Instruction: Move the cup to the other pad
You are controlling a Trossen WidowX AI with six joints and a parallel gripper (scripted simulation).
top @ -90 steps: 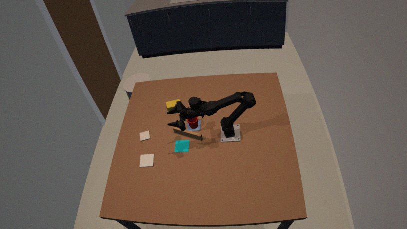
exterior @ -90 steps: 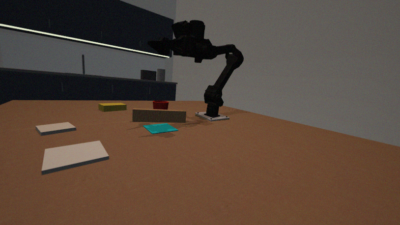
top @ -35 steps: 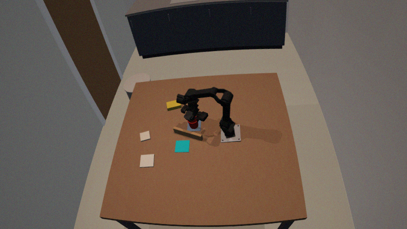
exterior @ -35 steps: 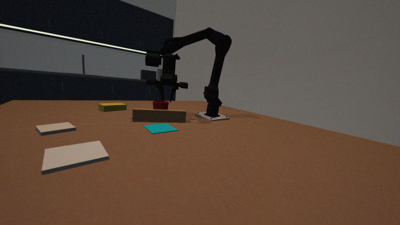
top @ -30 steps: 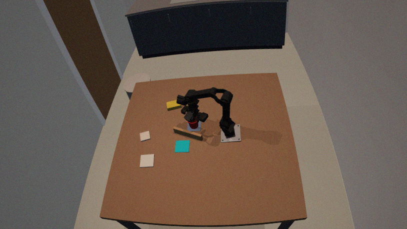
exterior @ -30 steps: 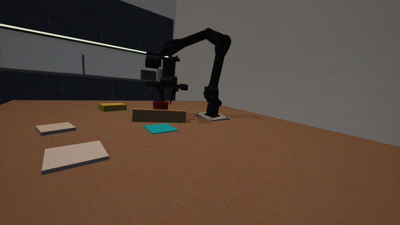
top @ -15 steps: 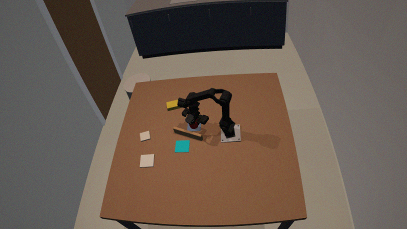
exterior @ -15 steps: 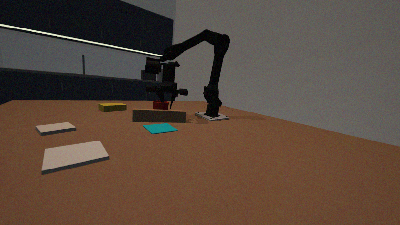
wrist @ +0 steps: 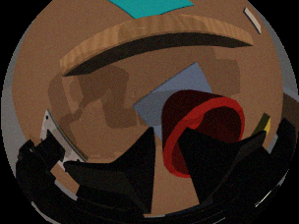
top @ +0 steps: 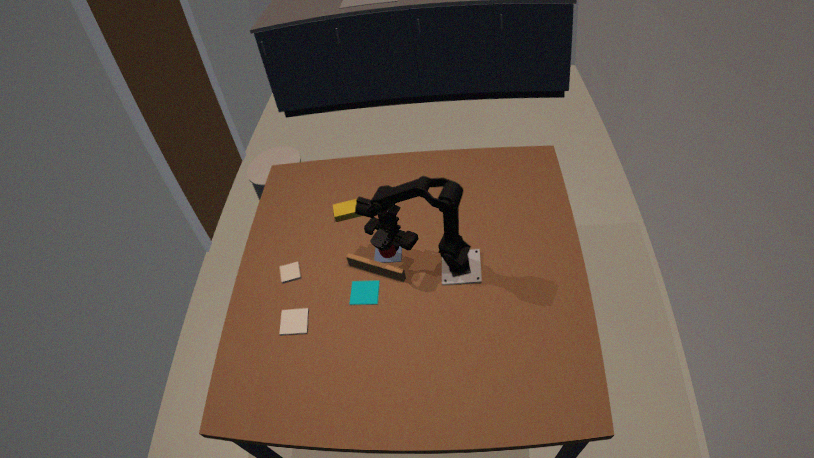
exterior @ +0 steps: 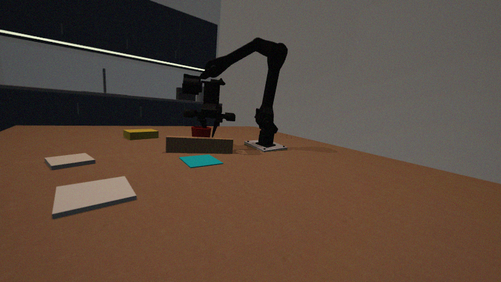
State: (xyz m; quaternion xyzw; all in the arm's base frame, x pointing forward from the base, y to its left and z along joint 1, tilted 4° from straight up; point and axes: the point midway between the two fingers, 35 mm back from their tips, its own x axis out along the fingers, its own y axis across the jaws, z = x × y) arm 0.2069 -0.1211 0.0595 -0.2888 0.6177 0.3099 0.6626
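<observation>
My gripper tip is now 14 cm to the right of the teal pad, 13 cm short of it and 5 cm above it. From my gripper tip the other things lie so: red cup: 2 cm to the right, 2 cm ahead; low wooden bar: 7 cm ahead, 6 cm to the left, 2 cm below.
</observation>
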